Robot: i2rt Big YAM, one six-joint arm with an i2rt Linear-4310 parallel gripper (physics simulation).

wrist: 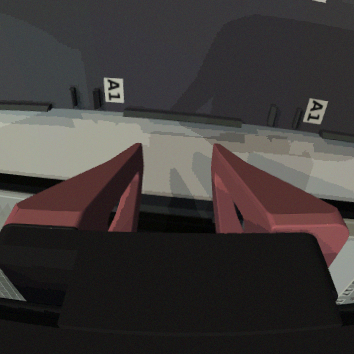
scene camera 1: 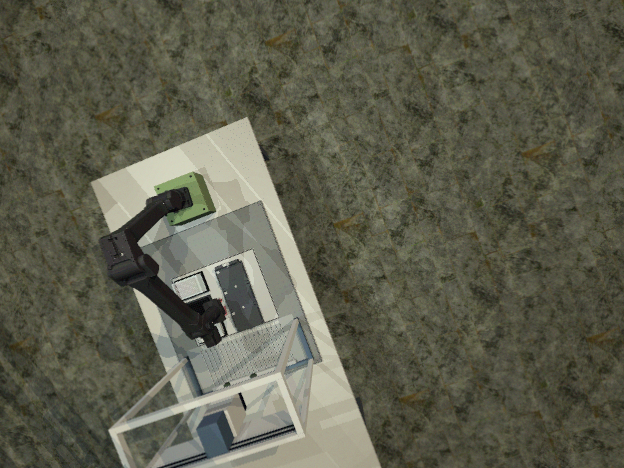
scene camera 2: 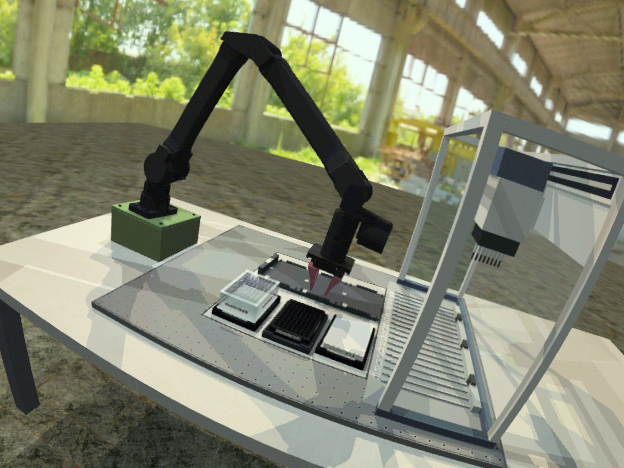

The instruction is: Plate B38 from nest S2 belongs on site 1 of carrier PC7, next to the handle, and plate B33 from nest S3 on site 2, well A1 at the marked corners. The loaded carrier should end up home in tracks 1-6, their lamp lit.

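Where they show: gripper, fingertip midpoint: (wrist: pixel 176 154) (scene camera 1: pixel 222 303) (scene camera 2: pixel 318 292); arm's base, link origin: (scene camera 1: pixel 177 200) (scene camera 2: pixel 153 211).
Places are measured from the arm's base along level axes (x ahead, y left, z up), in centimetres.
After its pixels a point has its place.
The dark carrier (scene camera 1: pixel 236 292) {y 10.6, x 47.1, z -7.3 cm} (scene camera 2: pixel 360 297) {y 13.0, x 58.7, z -7.3 cm} (wrist: pixel 165 65) {y 7.2, x 48.5, z -7.3 cm} lies flat beside the nest row; its sites hold no plate. Two A1 labels show on it in the wrist view. A clear plate with a raised transparent cover (scene camera 1: pixel 189 286) {y -8.4, x 38.2, z -3.9 cm} (scene camera 2: pixel 246 297) {y -13.6, x 40.1, z -3.0 cm}, a black plate (scene camera 2: pixel 298 318) {y -8.9, x 50.1, z -5.8 cm} and a white plate (scene camera 2: pixel 347 336) {y -8.4, x 60.7, z -5.7 cm} sit in three black nests; plate and nest labels are unreadable. My gripper (scene camera 2: pixel 319 293) {y 3.7, x 49.7, z -5.2 cm} (wrist: pixel 176 154) {y 3.7, x 49.7, z -5.2 cm} is partly open and empty, its fingertips above the strip between the black plate's nest and the carrier. The arm partly hides the nests from above.
The ribbed track deck (scene camera 1: pixel 236 355) {y 1.4, x 76.2, z -8.4 cm} (scene camera 2: pixel 428 347) lies beyond the white plate, under a pale gantry frame (scene camera 1: pixel 241 390) {y 21.7, x 68.5, z 39.6 cm} (scene camera 2: pixel 466 226) {y -23.4, x 72.0, z 25.2 cm}. A pipetting head (scene camera 1: pixel 215 433) {y 8.6, x 80.9, z 37.6 cm} (scene camera 2: pixel 514 206) hangs inside it. The green arm base (scene camera 1: pixel 201 198) {y 10.2, x 2.2, z -0.7 cm} (scene camera 2: pixel 156 234) {y -6.8, x 8.5, z -2.3 cm} stands at the other end. No lit lamp is discernible.
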